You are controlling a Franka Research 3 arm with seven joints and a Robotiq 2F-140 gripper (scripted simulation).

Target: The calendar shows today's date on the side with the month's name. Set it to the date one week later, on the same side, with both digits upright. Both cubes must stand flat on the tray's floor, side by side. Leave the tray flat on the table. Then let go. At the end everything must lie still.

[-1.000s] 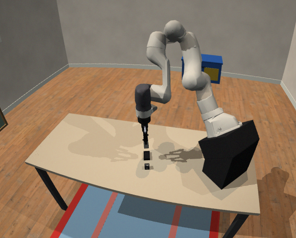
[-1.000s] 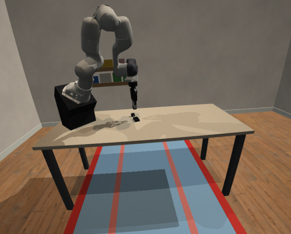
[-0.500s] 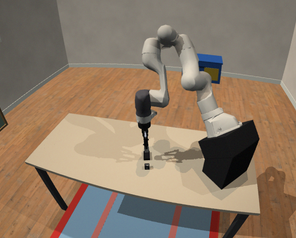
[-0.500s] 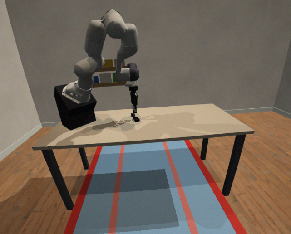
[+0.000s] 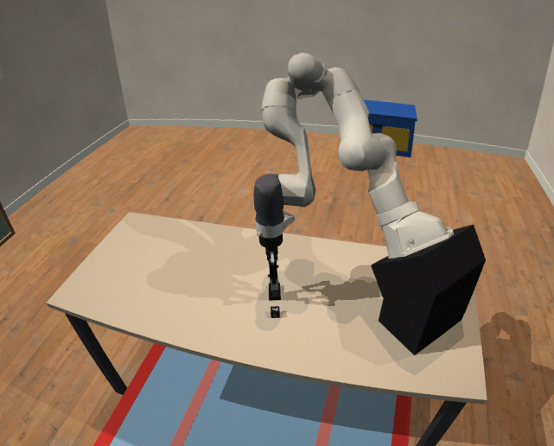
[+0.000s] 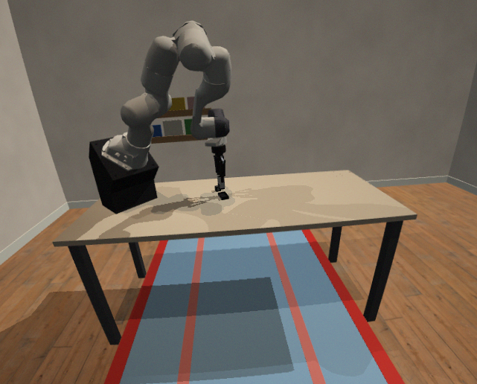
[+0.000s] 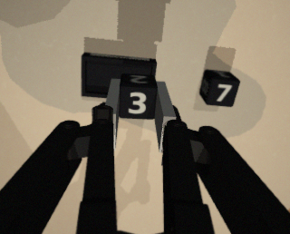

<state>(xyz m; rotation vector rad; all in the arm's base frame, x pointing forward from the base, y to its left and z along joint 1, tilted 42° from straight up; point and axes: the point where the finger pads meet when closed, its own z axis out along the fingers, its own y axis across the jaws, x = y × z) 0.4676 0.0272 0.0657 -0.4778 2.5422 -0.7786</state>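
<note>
Now: the black tray 20 mm to the right of my hand and 80 mm below it.
</note>
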